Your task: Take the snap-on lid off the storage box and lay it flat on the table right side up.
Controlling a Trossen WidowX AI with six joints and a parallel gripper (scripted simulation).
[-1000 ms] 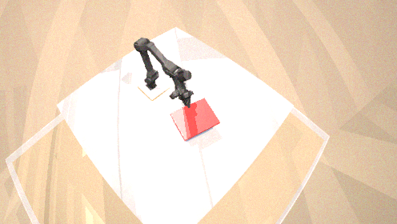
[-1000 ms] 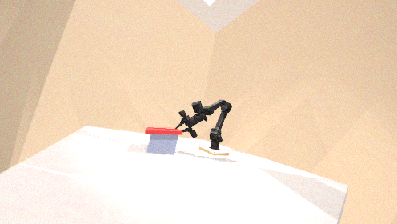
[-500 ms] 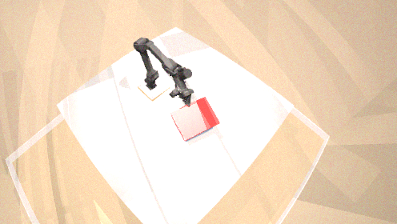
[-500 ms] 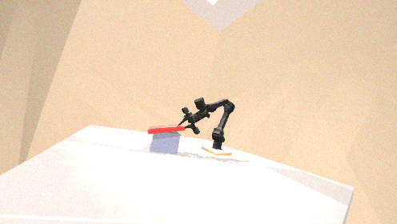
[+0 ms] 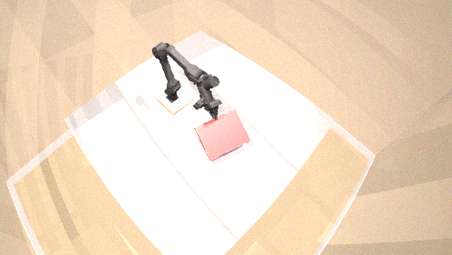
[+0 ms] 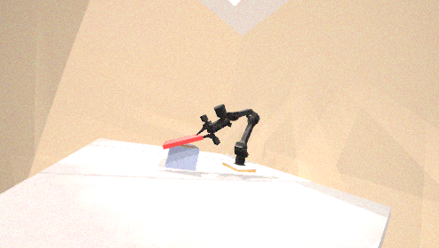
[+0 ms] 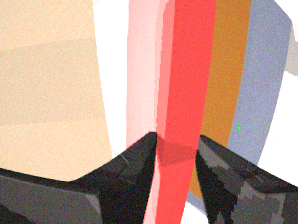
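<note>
Right now the red lid is 7 cm ahead of my gripper tip, 3 cm below it and 2 cm to the right of it. Round my gripper tip: storage box (11 cm below, 6 cm ahead, 1 cm to the right).
</note>
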